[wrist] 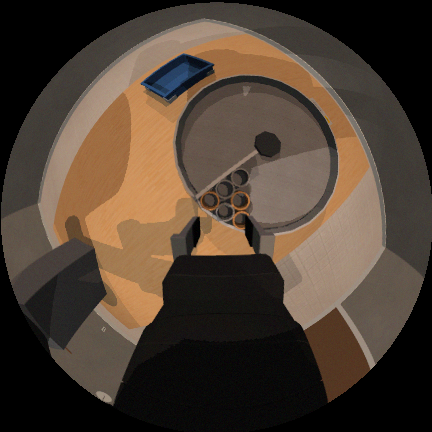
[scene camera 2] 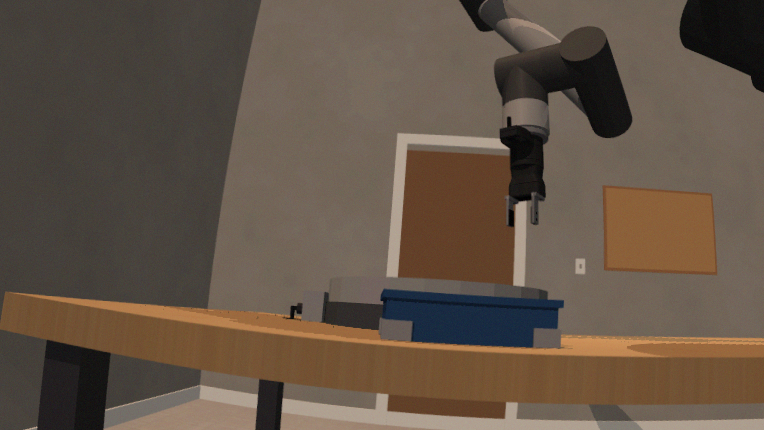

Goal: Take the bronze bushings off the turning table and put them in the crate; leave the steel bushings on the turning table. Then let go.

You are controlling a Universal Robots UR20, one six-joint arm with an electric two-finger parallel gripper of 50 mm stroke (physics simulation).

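Places are measured from the arm's base along level axes (x ahead, y right, z down), in centimetres.
Pixels of known places: gripper, fingertip midpoint: (wrist: pixel 222 225) (scene camera 2: pixel 522 225).
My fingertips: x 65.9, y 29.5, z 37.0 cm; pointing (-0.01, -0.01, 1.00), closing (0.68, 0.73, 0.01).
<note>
For each thing: its top centre in the pictures, then the offset to it from my fingertips. "spot": a spot on its surface instead.
- blue crate, top centre: (scene camera 2: pixel 462 298) (wrist: pixel 174 70) dz +17.9, dx +22.0, dy -38.4 cm
- pale bar, surface spot: (wrist: pixel 227 173) spot: dz +14.6, dx +5.5, dy -3.6 cm
- dark hub, top centre: (wrist: pixel 268 143) dz +16.9, dx +17.6, dy -1.7 cm
- grey block, surface spot: (scene camera 2: pixel 314 306) spot: dz +20.1, dx +41.1, dy -2.7 cm
Three bronze bushings (wrist: pixel 201 200) (wrist: pixel 248 201) (wrist: pixel 234 219) stand on the turning table (wrist: pixel 215 125) (scene camera 2: pixel 438 286), with orange rims in the wrist view. Three grey steel bushings (wrist: pixel 239 169) (wrist: pixel 217 188) (wrist: pixel 225 204) stand among them in a tight cluster near the rim. The blue crate (scene camera 2: pixel 470 322) (wrist: pixel 177 75) is beside the turning table; no bushing shows inside it in the wrist view. My gripper (scene camera 2: pixel 522 221) (wrist: pixel 222 225) is open and empty, high above the table. In the wrist view its right fingertip partly covers the bronze bushing nearest it. In scene camera 2 the bushings are hidden.
A pale bar (wrist: pixel 227 173) runs from the dark hub (wrist: pixel 267 144) to the turning table's rim, alongside the bushings. Grey corner blocks (scene camera 2: pixel 396 329) (scene camera 2: pixel 546 338) stand at the crate's base. A grey block (scene camera 2: pixel 314 306) stands beside the turning table on the wooden table (scene camera 2: pixel 299 349).
</note>
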